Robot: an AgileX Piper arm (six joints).
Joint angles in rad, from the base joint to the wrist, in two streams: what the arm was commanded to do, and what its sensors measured. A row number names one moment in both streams.
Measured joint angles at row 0: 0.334 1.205 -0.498 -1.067 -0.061 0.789
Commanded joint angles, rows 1 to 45: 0.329 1.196 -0.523 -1.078 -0.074 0.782; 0.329 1.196 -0.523 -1.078 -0.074 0.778; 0.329 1.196 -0.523 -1.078 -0.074 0.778; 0.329 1.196 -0.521 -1.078 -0.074 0.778; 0.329 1.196 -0.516 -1.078 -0.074 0.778; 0.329 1.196 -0.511 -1.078 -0.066 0.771; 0.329 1.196 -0.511 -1.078 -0.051 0.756; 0.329 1.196 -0.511 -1.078 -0.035 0.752; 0.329 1.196 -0.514 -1.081 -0.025 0.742; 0.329 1.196 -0.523 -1.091 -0.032 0.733; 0.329 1.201 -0.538 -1.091 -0.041 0.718; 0.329 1.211 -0.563 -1.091 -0.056 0.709; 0.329 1.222 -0.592 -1.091 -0.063 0.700; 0.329 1.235 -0.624 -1.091 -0.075 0.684; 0.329 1.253 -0.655 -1.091 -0.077 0.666; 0.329 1.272 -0.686 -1.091 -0.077 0.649; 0.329 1.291 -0.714 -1.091 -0.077 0.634; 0.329 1.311 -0.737 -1.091 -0.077 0.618; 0.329 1.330 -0.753 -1.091 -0.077 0.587; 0.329 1.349 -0.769 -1.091 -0.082 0.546; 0.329 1.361 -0.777 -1.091 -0.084 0.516; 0.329 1.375 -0.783 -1.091 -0.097 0.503; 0.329 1.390 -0.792 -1.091 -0.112 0.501; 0.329 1.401 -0.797 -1.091 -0.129 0.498; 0.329 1.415 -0.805 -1.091 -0.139 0.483; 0.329 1.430 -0.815 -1.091 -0.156 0.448; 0.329 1.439 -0.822 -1.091 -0.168 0.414; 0.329 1.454 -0.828 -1.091 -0.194 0.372; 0.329 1.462 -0.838 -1.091 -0.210 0.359; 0.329 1.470 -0.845 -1.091 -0.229 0.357; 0.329 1.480 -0.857 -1.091 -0.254 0.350; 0.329 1.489 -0.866 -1.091 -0.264 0.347; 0.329 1.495 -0.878 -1.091 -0.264 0.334; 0.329 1.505 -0.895 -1.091 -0.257 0.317; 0.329 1.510 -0.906 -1.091 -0.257 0.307; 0.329 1.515 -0.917 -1.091 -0.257 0.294; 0.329 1.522 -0.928 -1.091 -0.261 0.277; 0.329 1.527 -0.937 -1.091 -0.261 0.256; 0.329 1.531 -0.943 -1.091 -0.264 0.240; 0.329 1.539 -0.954 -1.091 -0.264 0.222; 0.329 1.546 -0.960 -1.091 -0.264 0.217; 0.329 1.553 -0.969 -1.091 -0.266 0.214; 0.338 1.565 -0.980 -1.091 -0.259 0.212; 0.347 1.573 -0.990 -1.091 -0.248 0.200; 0.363 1.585 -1.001 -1.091 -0.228 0.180
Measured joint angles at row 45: 0.334 1.555 -0.957 -1.090 -0.236 0.234
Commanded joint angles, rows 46 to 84: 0.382 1.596 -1.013 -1.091 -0.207 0.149; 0.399 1.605 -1.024 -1.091 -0.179 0.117; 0.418 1.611 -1.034 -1.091 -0.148 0.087; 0.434 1.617 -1.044 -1.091 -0.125 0.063; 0.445 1.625 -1.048 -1.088 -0.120 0.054; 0.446 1.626 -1.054 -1.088 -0.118 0.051; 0.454 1.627 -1.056 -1.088 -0.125 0.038; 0.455 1.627 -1.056 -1.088 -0.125 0.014; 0.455 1.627 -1.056 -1.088 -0.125 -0.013; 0.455 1.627 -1.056 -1.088 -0.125 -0.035; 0.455 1.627 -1.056 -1.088 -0.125 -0.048; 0.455 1.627 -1.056 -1.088 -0.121 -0.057; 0.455 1.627 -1.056 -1.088 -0.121 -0.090; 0.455 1.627 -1.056 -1.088 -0.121 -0.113; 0.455 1.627 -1.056 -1.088 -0.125 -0.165; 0.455 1.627 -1.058 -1.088 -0.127 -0.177; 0.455 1.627 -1.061 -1.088 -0.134 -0.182; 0.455 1.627 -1.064 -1.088 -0.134 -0.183; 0.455 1.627 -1.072 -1.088 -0.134 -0.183; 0.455 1.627 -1.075 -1.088 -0.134 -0.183; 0.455 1.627 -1.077 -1.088 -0.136 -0.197; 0.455 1.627 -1.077 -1.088 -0.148 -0.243; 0.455 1.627 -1.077 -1.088 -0.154 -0.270; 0.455 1.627 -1.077 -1.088 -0.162 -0.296; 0.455 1.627 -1.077 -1.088 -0.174 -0.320; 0.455 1.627 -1.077 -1.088 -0.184 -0.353; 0.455 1.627 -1.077 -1.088 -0.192 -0.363; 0.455 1.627 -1.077 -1.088 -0.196 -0.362; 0.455 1.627 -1.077 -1.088 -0.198 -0.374; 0.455 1.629 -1.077 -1.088 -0.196 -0.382; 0.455 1.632 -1.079 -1.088 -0.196 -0.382; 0.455 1.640 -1.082 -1.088 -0.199 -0.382; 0.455 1.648 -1.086 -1.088 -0.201 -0.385; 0.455 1.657 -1.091 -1.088 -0.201 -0.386; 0.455 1.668 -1.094 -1.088 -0.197 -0.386; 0.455 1.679 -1.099 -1.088 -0.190 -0.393; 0.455 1.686 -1.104 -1.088 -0.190 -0.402; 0.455 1.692 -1.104 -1.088 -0.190 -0.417; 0.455 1.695 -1.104 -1.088 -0.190 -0.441
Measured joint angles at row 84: 0.452 1.678 -1.089 -1.090 -0.176 -0.383
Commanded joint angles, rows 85 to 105: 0.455 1.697 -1.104 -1.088 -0.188 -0.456; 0.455 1.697 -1.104 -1.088 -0.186 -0.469; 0.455 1.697 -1.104 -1.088 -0.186 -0.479; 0.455 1.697 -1.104 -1.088 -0.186 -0.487; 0.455 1.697 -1.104 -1.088 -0.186 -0.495; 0.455 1.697 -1.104 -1.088 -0.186 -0.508; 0.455 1.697 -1.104 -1.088 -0.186 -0.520; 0.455 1.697 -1.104 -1.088 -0.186 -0.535; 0.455 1.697 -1.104 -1.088 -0.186 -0.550; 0.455 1.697 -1.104 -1.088 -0.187 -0.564; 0.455 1.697 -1.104 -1.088 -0.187 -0.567; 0.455 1.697 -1.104 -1.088 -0.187 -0.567; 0.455 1.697 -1.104 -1.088 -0.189 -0.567; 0.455 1.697 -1.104 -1.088 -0.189 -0.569; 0.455 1.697 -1.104 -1.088 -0.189 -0.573; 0.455 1.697 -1.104 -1.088 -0.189 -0.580; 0.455 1.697 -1.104 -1.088 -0.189 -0.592; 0.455 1.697 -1.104 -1.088 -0.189 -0.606; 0.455 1.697 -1.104 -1.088 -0.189 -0.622; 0.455 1.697 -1.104 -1.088 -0.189 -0.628; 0.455 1.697 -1.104 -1.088 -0.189 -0.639
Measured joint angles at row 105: 0.452 1.705 -1.093 -1.090 -0.174 -0.591
